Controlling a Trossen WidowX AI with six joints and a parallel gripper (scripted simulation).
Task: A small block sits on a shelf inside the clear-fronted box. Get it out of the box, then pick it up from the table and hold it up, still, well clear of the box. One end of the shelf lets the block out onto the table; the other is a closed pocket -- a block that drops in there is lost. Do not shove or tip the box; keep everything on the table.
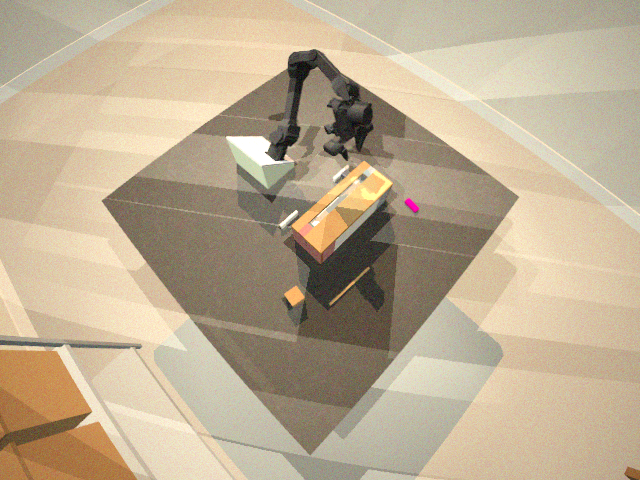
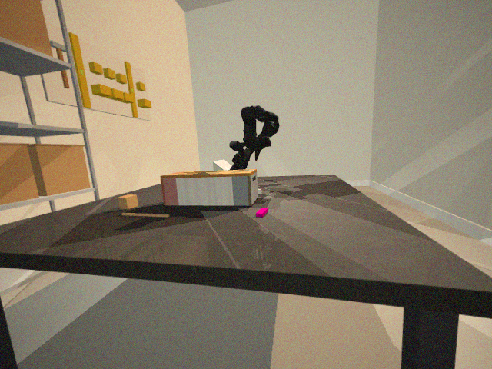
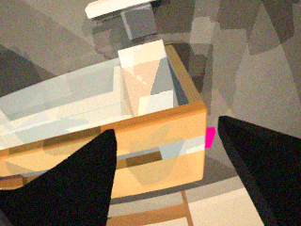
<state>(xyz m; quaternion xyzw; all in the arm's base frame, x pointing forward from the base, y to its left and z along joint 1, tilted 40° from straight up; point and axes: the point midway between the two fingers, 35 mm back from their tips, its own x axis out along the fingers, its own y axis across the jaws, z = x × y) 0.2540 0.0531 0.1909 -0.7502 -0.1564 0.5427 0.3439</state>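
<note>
Now: the grey-blue block 20 mm behind my gripper tip and 150 mm below it. Also, from my gripper tip: wooden stick 300 mm ahead, 340 mm to the right, 160 mm below.
</note>
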